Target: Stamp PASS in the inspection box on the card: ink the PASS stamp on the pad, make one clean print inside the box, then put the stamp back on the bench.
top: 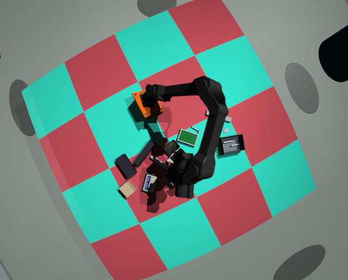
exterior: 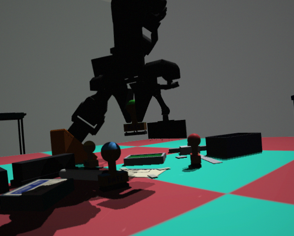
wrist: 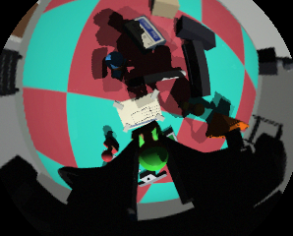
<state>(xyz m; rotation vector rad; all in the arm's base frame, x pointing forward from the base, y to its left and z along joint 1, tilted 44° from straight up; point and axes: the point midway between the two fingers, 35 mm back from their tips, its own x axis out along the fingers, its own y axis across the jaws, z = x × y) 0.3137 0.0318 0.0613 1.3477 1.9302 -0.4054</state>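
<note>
The cream card lies 100 mm below my gripper tip, 10 mm to the right of it and 10 mm ahead of it. Also, from my gripper tip: white marker (90 mm to the right, 90 mm below, 10 mm ahead); PASS stamp (right at my gripper tip); red-knobbed stamp (100 mm to the left, 80 mm below, 50 mm ahead).
</note>
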